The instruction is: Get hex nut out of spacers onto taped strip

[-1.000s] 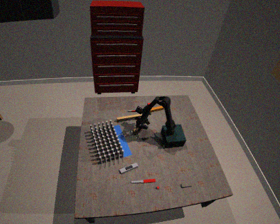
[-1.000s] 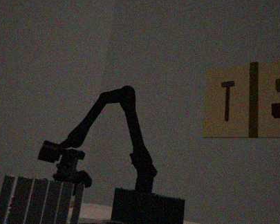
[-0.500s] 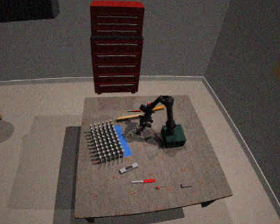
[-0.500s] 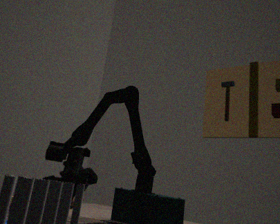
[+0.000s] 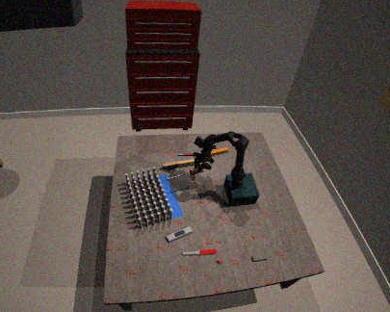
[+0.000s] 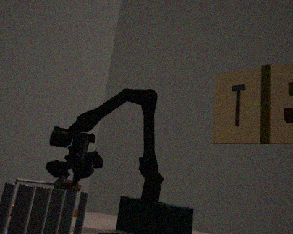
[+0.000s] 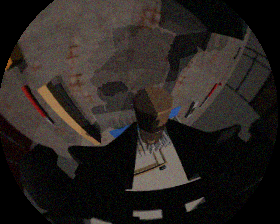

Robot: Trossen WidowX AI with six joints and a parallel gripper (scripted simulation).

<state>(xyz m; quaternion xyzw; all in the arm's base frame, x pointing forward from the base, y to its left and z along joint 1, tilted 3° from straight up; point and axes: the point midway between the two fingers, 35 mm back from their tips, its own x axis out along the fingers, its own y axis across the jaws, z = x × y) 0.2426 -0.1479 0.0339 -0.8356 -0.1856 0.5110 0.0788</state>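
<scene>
The hook tool is 100 mm ahead of my gripper tip, 30 mm to the left of it and 10 mm below it. From my gripper tip the other things lie so: blue taped strip (200 mm ahead, 120 mm below, 100 mm to the left); then red-handled tool (270 mm to the right, 110 mm below, 50 mm ahead); then orange block (270 mm to the right, 210 mm behind, 100 mm below).
</scene>
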